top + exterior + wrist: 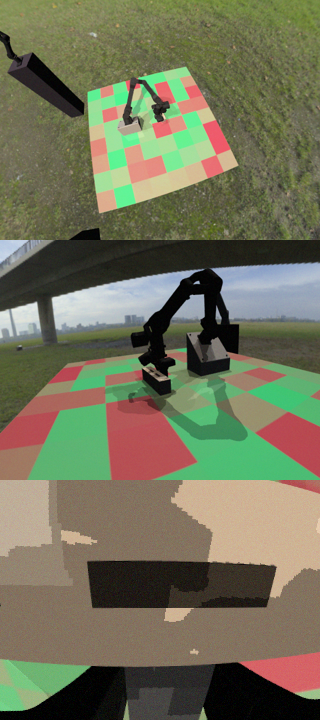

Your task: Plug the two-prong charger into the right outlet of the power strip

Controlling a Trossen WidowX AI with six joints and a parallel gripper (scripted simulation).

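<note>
The charger is 2 cm ahead of my gripper tip and 1 cm above it.
</note>
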